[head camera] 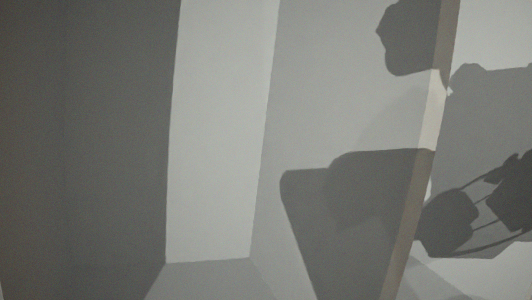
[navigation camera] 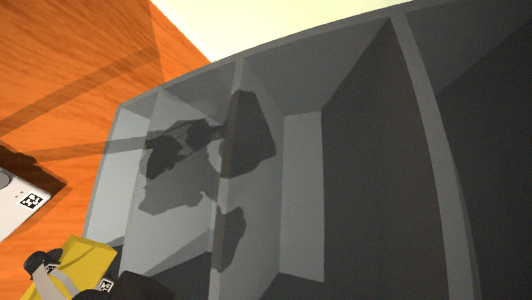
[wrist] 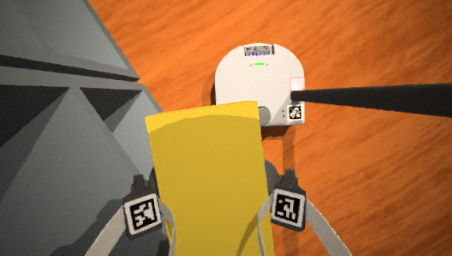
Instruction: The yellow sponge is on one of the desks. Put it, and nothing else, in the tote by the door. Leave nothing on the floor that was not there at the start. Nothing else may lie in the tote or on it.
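Frame: origin at the robot's base, x left, y back, z up, level; centimetres.
Where they show: gripper, between the fingertips: [navigation camera: 70, 267].
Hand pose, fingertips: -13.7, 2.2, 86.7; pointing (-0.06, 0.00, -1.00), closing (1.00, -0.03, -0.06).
After its pixels a point has its place, as x, y, z.
The yellow sponge [navigation camera: 90, 260] @[-13.3, -0.2, 91.6] [wrist: 207, 145] is a long block held between the two fingertips of my gripper [navigation camera: 73, 276] @[-13.7, 2.2, 86.7] [wrist: 215, 177] @[-13.7, 2.2, 86.7], which is shut on it. In the wrist view its far end points toward the robot's base and its near end runs out of the bottom of the picture. In the navigation view the sponge is at the lower left, beside the grey shelf unit's edge; whether it touches the unit, I cannot tell. Neither gripper nor sponge shows in the head view. The tote and the door do not show in these views.
A dark grey shelf unit with open compartments [navigation camera: 435, 145] @[-22.4, -30.2, 142.8] [wrist: 115, 75] stands very close; its divider edge [head camera: 402, 220] @[-20.9, -32.6, 98.9] crosses the head view. Shadows fall across its compartments. The robot's white base [navigation camera: 15, 210] @[-11.9, 5.1, 16.0] [wrist: 240, 80] and black mast [wrist: 375, 98] are over the orange wood floor [navigation camera: 75, 50] @[31.7, -66.0, 0.0] [wrist: 375, 190].
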